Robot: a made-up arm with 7 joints.
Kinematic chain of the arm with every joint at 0, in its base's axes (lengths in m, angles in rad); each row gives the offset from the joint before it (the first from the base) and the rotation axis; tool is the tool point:
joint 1: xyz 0 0 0.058 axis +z
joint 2: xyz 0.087 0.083 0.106 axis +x
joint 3: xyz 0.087 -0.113 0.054 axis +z
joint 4: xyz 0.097 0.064 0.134 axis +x
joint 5: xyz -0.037 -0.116 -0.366 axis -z
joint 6: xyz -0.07 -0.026 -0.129 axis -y
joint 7: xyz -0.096 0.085 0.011 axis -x
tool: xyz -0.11 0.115 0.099
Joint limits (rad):
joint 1: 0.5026..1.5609
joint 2: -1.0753..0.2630
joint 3: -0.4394..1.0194
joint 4: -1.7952..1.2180
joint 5: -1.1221..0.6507
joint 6: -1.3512..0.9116
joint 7: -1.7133..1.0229
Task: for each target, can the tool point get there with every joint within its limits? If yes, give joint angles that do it. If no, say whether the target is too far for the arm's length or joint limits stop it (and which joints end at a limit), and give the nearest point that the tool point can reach.
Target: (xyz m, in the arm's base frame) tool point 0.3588 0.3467 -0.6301
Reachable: no: joint limits stop it (at a limit: joint 1, joint 2, joint 5, joint 6, joint 7) | nearest point 0.2744 0.3305 -0.3635 | short by 0.280 m
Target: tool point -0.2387 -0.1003 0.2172
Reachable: yes | joints 1.4545 -0.3022 0.6575 0.9465 0.2847 -0.4117 -0.0902
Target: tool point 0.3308 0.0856 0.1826
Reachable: yes | joints 1.2576 0.1482 0.6843 -0.7649 -0.3485 -0.3969 -0.7447
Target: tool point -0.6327 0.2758 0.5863
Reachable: no: joint limits stop it (at a limit: joint 1, joint 2, joint 4, joint 5) | nearest point -0.5881 0.2665 0.4818 | short by 0.114 m
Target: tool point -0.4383 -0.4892 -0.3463
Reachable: no: joint limits stop it (at a limit: joint 1, joint 2, joint 4, joint 5, joint 6, joint 7) | nearest point -0.3777 -0.3319 -0.1823 | short by 0.235 m
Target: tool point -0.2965 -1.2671 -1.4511
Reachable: no: too far | nearest point -0.1713 -0.2901 -0.2589 | short by 1.546 m
